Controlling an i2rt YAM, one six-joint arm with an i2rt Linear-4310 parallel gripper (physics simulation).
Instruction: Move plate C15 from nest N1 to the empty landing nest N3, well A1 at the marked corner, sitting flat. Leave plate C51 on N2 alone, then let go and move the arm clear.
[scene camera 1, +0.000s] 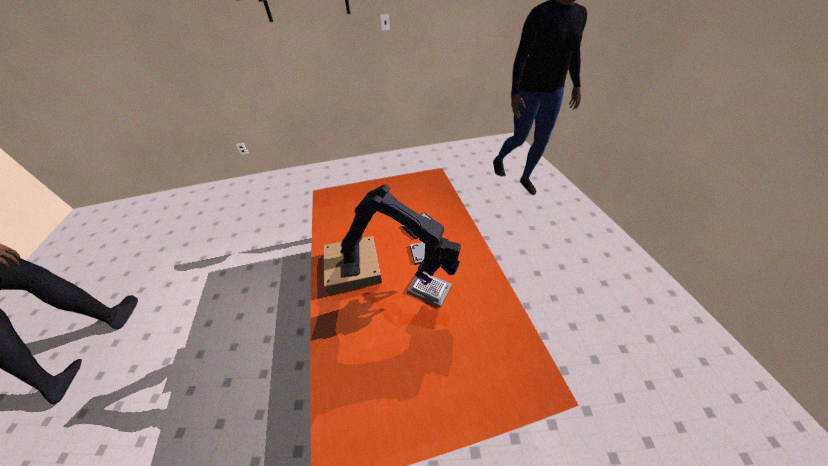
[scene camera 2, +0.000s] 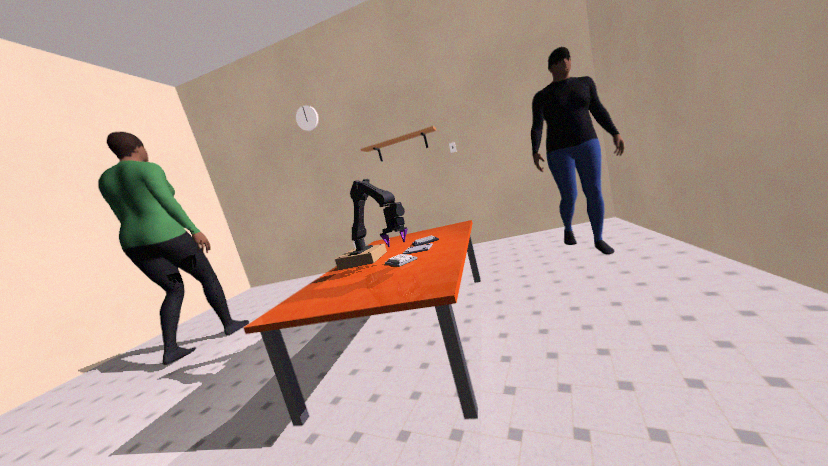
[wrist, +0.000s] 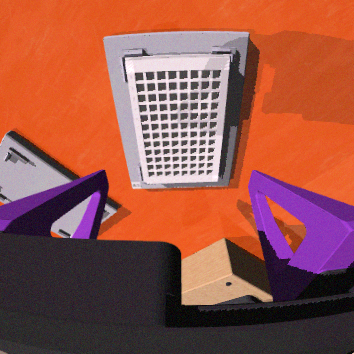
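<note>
A white many-welled plate (scene camera 1: 429, 287) (scene camera 2: 400, 258) (wrist: 177, 120) sits flat in a grey nest (scene camera 1: 443, 298) (wrist: 115, 90), the nest nearest the front. Its label is too small to read. A grey nest (scene camera 1: 416, 252) (scene camera 2: 419, 247) (wrist: 37, 172) without a plate lies beyond it, with its corner brackets showing. A third nest (scene camera 2: 425, 239) lies farthest back, partly behind the arm in scene camera 1; its contents are too small to tell. My gripper (scene camera 1: 424, 279) (scene camera 2: 395, 242) (wrist: 178, 177) is open and empty above the front nest, its purple fingers wide apart, with the plate ahead of the fingertip line in the wrist view.
The arm stands on a wooden base block (scene camera 1: 369, 263) (scene camera 2: 347, 261) (wrist: 210, 267) on the orange table (scene camera 1: 492, 376) (scene camera 2: 347, 295). A person in black and blue (scene camera 1: 544, 57) (scene camera 2: 570, 115) stands beyond the table, and a person in green (scene camera 2: 141, 202) stands to the left.
</note>
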